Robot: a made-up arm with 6 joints. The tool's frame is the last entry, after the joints. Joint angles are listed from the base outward. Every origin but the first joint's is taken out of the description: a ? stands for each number. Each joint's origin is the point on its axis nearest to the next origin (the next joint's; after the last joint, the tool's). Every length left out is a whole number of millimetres.
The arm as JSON. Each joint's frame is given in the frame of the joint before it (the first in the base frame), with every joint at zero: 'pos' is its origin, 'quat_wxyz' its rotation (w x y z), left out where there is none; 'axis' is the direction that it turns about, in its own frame. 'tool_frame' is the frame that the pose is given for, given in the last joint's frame.
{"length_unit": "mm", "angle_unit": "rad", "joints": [
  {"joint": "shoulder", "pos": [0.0, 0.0, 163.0], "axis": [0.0, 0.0, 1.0]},
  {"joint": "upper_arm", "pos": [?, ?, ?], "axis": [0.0, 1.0, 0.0]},
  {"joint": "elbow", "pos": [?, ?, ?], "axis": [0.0, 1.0, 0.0]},
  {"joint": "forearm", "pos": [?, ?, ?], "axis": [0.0, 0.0, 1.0]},
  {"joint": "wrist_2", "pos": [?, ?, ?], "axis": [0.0, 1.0, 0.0]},
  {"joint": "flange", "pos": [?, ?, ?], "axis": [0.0, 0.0, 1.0]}
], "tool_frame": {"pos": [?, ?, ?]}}
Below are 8 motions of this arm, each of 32 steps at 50 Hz.
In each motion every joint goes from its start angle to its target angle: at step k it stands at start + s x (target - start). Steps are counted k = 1, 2, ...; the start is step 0. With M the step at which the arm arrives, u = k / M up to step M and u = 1 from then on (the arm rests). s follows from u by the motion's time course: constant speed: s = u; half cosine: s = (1 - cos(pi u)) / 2; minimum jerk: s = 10 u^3 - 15 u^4 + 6 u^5.
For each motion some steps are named. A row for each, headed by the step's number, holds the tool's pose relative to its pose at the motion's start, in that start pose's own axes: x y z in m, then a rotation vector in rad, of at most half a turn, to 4 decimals.
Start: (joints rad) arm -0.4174 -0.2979 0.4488 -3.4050 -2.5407 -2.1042
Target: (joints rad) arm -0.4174 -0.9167 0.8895 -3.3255 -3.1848 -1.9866
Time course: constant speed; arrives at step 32
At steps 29, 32:
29: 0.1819 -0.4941 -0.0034 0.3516 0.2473 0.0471
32: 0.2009 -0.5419 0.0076 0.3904 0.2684 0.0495

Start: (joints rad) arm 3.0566 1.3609 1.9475 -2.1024 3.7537 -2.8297
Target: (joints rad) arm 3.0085 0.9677 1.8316 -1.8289 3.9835 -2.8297
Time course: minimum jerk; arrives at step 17
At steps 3, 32:
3: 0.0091 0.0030 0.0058 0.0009 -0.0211 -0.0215
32: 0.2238 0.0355 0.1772 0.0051 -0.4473 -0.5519

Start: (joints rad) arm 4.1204 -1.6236 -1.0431 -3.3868 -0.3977 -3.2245
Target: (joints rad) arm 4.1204 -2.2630 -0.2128 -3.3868 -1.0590 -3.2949
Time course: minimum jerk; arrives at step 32
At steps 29, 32:
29: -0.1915 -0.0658 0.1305 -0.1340 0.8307 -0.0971
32: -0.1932 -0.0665 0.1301 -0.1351 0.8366 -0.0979

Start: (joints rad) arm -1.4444 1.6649 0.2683 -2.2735 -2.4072 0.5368
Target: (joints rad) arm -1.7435 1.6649 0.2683 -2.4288 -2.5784 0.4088
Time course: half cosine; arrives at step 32
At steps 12, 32:
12: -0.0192 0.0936 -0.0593 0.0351 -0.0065 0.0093
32: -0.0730 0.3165 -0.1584 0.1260 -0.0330 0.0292

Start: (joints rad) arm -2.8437 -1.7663 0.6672 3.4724 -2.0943 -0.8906
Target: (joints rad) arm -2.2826 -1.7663 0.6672 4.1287 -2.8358 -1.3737
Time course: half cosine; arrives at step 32
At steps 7, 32:
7: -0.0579 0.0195 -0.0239 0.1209 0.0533 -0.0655
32: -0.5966 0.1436 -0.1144 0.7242 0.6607 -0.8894

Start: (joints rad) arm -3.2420 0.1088 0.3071 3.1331 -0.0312 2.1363
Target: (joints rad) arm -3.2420 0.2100 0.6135 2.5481 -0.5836 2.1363
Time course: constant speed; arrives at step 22
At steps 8, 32:
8: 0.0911 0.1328 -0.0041 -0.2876 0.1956 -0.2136
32: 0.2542 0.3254 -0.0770 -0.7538 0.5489 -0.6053

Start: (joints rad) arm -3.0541 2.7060 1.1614 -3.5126 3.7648 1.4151
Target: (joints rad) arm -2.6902 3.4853 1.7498 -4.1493 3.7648 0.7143
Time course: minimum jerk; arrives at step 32
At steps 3, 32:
3: -0.0007 -0.0067 0.0012 -0.0104 0.0038 -0.0009
32: 0.0664 -0.5934 0.5359 -1.5525 0.0696 -0.4097

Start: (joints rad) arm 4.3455 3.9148 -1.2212 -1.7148 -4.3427 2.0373
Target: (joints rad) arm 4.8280 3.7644 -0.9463 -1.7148 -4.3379 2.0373
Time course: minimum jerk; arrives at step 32
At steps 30, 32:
30: 0.0511 0.1382 0.0461 -0.3741 -0.3156 0.0742
32: 0.0511 0.1385 0.0461 -0.3749 -0.3163 0.0744

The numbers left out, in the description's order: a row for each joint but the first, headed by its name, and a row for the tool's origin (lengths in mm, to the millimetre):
upper_arm: 0.0 54.0 0.0
elbow: 0.0 0.0 704.0
forearm: 0.0 0.0 598.0
wrist_2: 0.0 0.0 0.0
flange: 0.0 0.0 142.0
tool: 0.0 0.0 0.0

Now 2 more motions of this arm.
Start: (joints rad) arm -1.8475 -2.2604 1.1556 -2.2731 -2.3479 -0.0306
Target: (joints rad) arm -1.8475 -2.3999 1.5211 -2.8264 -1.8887 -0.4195
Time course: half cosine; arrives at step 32
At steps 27, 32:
27: -0.0095 0.1285 0.1000 -0.4152 0.1594 0.0206
32: -0.0121 0.1374 0.1060 -0.4486 0.1591 0.0148

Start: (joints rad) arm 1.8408 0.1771 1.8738 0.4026 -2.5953 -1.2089
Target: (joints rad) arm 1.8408 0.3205 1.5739 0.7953 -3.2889 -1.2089
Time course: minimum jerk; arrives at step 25
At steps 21, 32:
21: -0.0283 0.0454 -0.0647 0.7973 -0.1234 -0.3626
32: -0.0300 0.0480 -0.0678 0.8213 -0.1299 -0.3768

